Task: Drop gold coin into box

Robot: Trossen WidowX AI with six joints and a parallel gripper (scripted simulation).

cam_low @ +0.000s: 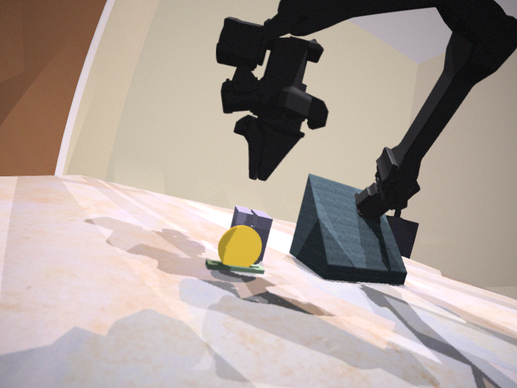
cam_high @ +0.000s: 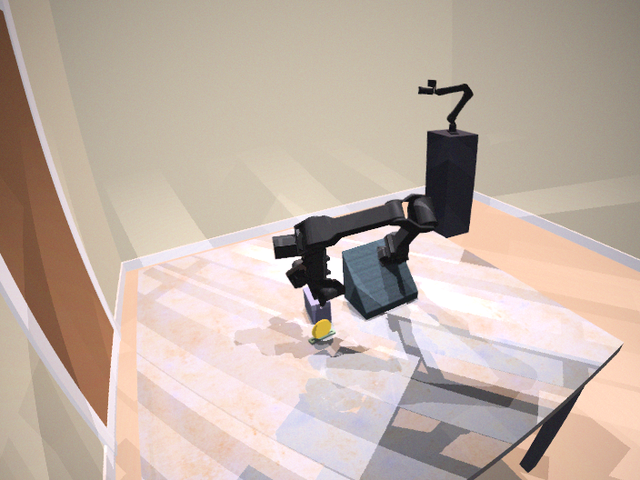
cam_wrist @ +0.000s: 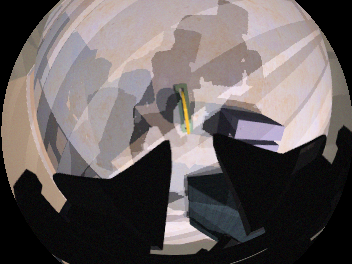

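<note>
Now: the gold coin 100 mm below my gripper tip.
</note>
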